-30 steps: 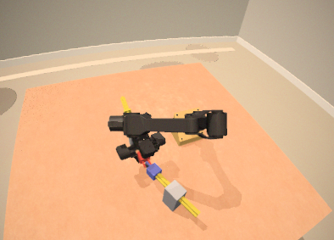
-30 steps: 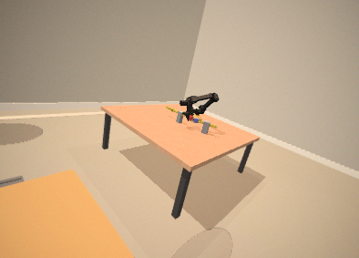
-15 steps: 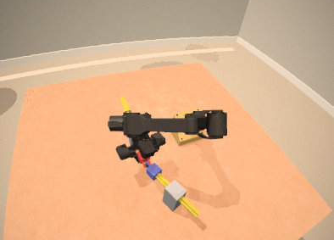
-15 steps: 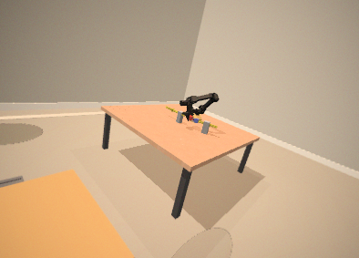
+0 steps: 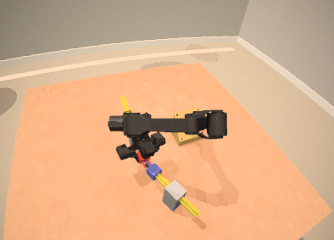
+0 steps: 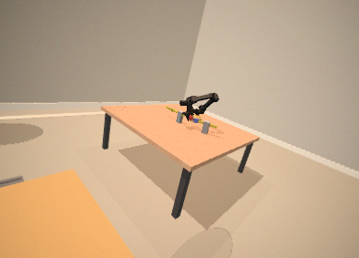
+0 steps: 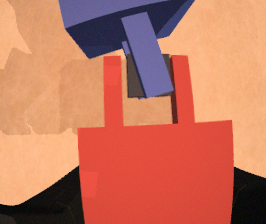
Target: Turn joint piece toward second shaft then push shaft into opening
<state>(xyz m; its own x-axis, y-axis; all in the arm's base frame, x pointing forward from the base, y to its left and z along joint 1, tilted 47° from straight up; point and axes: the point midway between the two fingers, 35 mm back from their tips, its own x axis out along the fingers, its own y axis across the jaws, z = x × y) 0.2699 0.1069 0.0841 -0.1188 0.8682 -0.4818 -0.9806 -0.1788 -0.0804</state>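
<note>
Right now my gripper tip is 4 cm below the red joint piece and 1 cm to the right of it.
</note>
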